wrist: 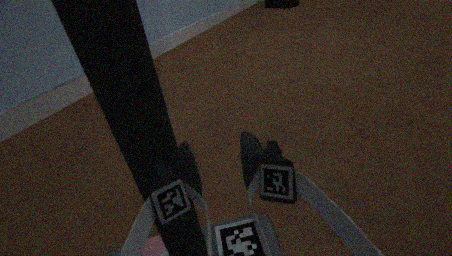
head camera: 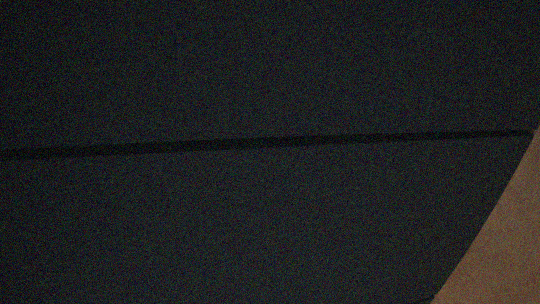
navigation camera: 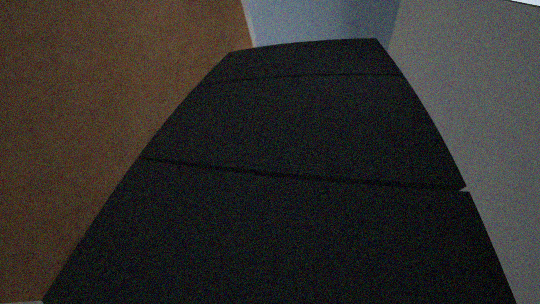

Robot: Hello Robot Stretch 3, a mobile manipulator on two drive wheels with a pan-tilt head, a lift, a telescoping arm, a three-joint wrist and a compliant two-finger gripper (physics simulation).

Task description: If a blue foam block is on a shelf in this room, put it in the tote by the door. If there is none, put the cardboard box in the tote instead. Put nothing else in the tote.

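Frame: origin at the robot's base, x ahead, y left, z up, level; metres.
Seen in the pictures: gripper, between the fingertips: (wrist: 217, 155).
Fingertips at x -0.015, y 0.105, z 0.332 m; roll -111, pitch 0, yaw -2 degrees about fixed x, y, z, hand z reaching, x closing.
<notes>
A point is followed by its place in that frame.
My gripper (wrist: 217, 155) @[x -0.015, y 0.105, z 0.332 m] is in the lower middle of the wrist view, fingers apart, with bare brown floor showing between them; it is open and empty. No blue foam block, shelf, cardboard box or tote can be made out in the three views.
Large dark panels with thin seams (head camera: 250, 210) @[x 0.865, y 0.112, z 1.059 m] (navigation camera: 300, 125) @[x 0.949, y 0.230, z 1.148 m] fill much of the head and navigation views. Brown floor (head camera: 505, 240) @[x 0.908, y 0.382, z 0.000 m] (navigation camera: 75, 125) @[x 0.376, y 0.139, z 0.000 m] (wrist: 350, 100) @[x 0.515, y 0.638, z 0.000 m] lies beside them. A black post (wrist: 120, 85) crosses the wrist view, near a pale blue wall (wrist: 190, 15) @[x 0.047, y 1.959, z 0.151 m]. A small dark object (wrist: 281, 3) @[x 1.013, y 2.574, z 0.046 m] stands at the top.
</notes>
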